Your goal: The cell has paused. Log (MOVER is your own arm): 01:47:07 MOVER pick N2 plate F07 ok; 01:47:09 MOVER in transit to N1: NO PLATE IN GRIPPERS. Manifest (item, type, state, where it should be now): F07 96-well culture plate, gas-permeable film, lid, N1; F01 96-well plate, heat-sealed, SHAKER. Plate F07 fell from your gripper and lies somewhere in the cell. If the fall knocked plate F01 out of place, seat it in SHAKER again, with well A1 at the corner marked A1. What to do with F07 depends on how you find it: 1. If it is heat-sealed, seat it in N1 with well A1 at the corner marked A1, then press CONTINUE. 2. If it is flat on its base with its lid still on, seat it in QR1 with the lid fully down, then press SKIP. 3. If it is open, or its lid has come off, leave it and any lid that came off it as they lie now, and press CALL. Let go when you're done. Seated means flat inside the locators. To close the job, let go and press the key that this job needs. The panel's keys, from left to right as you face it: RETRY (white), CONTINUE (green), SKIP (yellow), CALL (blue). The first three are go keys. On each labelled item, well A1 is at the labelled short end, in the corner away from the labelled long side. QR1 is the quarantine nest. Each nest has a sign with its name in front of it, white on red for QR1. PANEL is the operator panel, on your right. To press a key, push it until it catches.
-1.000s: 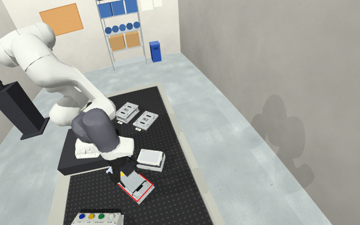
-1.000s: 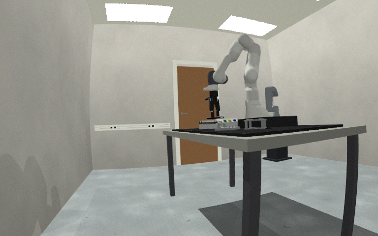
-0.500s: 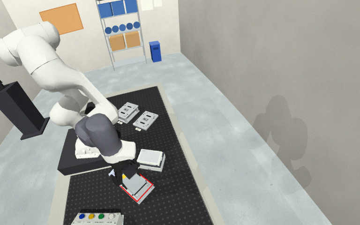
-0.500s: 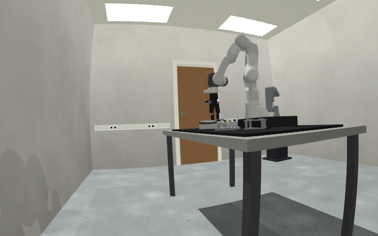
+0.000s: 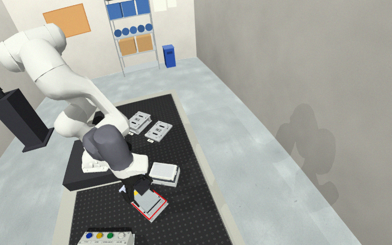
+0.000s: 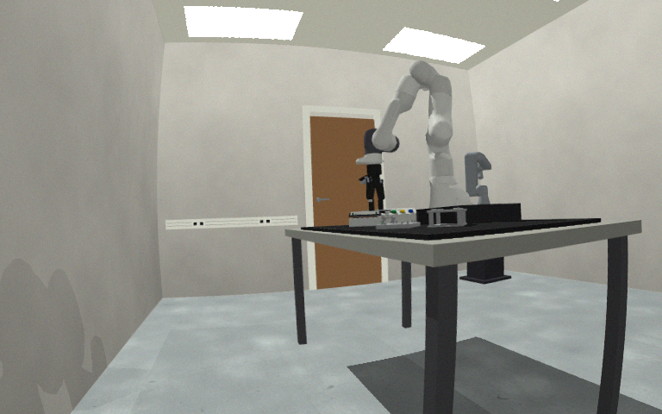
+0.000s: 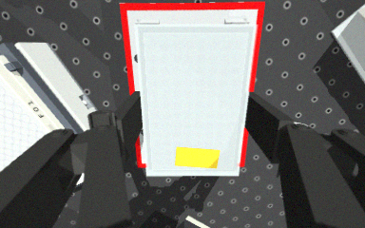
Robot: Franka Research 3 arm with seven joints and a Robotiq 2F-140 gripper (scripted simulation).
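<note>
Right now the pale flat rectangular piece is 1 cm below my hand. Also, from my hand: white 96-well plate (12 cm ahead, 12 cm to the left, 3 cm below); white retry key (12 cm behind, 15 cm to the right, 2 cm below); green continue key (17 cm behind, 14 cm to the right, 2 cm below).
</note>
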